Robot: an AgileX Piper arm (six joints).
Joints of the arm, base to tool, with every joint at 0 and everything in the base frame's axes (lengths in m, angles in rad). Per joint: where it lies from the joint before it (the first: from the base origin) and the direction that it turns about. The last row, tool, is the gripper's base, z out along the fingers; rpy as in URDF.
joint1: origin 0.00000 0.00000 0.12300 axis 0 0 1
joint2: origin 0.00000 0.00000 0.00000 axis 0 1 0
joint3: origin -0.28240 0.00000 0.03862 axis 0 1 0
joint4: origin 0.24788 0.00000 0.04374 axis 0.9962 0 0.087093
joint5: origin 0.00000 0.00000 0.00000 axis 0 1 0
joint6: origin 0.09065 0.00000 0.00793 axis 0.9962 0 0.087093
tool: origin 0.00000 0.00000 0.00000 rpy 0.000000 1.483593 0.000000
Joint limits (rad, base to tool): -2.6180..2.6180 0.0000..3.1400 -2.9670..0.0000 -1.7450..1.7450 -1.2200..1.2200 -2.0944..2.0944
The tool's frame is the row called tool.
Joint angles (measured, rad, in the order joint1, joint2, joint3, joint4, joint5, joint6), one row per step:
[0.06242 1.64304 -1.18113 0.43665 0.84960 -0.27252]
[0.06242 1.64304 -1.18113 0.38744 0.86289 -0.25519]
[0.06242 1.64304 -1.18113 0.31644 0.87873 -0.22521]
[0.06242 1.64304 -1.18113 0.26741 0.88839 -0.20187]
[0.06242 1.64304 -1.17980 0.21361 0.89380 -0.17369]
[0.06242 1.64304 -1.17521 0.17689 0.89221 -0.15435]
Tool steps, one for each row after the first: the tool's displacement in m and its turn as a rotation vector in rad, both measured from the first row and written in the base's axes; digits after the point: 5 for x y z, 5 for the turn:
[-0.00143 -0.00288 -0.00160 -0.03868 0.01504 0.00764]
[-0.00313 -0.00731 -0.00359 -0.09393 0.03454 0.01157]
[-0.00412 -0.01052 -0.00477 -0.13182 0.04690 0.01051]
[-0.00490 -0.01420 -0.00611 -0.17321 0.05671 0.00478]
[-0.00551 -0.01681 -0.00777 -0.20179 0.06138 -0.00060]

